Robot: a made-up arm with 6 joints. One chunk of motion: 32 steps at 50 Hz.
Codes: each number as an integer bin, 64 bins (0 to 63) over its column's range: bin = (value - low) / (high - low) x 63, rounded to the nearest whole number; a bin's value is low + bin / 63 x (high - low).
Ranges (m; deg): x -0.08..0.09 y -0.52..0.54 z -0.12..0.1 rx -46..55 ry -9..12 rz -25..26
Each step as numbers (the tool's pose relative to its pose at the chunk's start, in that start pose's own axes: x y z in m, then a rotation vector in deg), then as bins.
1 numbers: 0.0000 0.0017 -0.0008 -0.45 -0.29 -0.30
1 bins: 30 31 34 28 26 31
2 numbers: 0.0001 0.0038 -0.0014 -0.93 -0.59 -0.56
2 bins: 30 31 34 28 25 30
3 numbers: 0.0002 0.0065 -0.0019 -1.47 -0.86 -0.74
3 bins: 30 31 34 28 24 30
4 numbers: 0.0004 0.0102 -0.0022 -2.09 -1.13 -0.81
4 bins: 30 32 34 27 24 30
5 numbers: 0.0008 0.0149 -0.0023 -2.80 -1.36 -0.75
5 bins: 30 32 34 27 23 30
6 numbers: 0.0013 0.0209 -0.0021 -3.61 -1.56 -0.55
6 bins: 30 32 34 26 22 30
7 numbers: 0.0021 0.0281 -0.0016 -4.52 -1.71 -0.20
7 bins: 30 33 34 26 22 31
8 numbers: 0.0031 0.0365 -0.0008 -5.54 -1.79 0.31
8 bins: 31 33 34 25 22 31
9 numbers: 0.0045 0.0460 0.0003 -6.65 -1.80 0.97
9 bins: 31 34 34 25 22 32
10 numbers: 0.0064 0.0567 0.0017 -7.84 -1.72 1.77
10 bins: 32 34 35 24 22 33
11 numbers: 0.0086 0.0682 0.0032 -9.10 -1.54 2.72
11 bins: 33 35 35 23 22 34
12 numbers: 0.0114 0.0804 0.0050 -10.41 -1.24 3.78
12 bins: 34 36 36 22 23 36
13 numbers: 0.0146 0.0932 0.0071 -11.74 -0.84 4.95
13 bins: 35 36 36 21 24 37
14 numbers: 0.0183 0.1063 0.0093 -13.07 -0.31 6.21
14 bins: 36 37 37 21 26 39
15 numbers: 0.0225 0.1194 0.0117 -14.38 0.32 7.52
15 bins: 38 38 38 20 28 40
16 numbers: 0.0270 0.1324 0.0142 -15.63 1.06 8.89
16 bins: 40 39 38 19 30 42
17 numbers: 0.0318 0.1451 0.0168 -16.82 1.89 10.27
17 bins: 41 40 39 18 33 44
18 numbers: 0.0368 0.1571 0.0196 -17.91 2.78 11.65
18 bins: 43 40 40 18 35 45
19 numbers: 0.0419 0.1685 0.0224 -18.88 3.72 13.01
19 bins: 45 41 41 17 38 47
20 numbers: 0.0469 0.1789 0.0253 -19.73 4.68 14.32
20 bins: 47 42 42 16 41 49
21 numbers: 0.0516 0.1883 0.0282 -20.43 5.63 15.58
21 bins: 49 42 42 16 44 50
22 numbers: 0.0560 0.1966 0.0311 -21.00 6.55 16.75
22 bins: 50 43 43 16 47 52
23 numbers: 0.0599 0.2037 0.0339 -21.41 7.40 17.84
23 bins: 52 43 44 15 49 53
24 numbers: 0.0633 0.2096 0.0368 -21.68 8.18 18.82
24 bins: 53 43 45 15 52 54
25 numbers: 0.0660 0.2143 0.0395 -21.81 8.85 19.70
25 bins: 54 44 46 15 54 55
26 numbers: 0.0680 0.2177 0.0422 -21.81 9.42 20.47
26 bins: 55 44 46 15 55 56
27 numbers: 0.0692 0.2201 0.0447 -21.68 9.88 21.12
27 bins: 55 44 47 15 57 57
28 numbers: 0.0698 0.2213 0.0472 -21.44 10.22 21.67
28 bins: 56 44 48 15 58 58
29 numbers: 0.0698 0.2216 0.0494 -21.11 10.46 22.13
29 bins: 56 44 49 16 58 58
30 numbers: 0.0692 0.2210 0.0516 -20.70 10.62 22.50
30 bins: 55 44 49 16 59 59
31 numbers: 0.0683 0.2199 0.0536 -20.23 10.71 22.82
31 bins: 55 44 50 16 59 59
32 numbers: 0.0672 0.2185 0.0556 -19.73 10.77 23.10
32 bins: 55 44 50 16 59 59
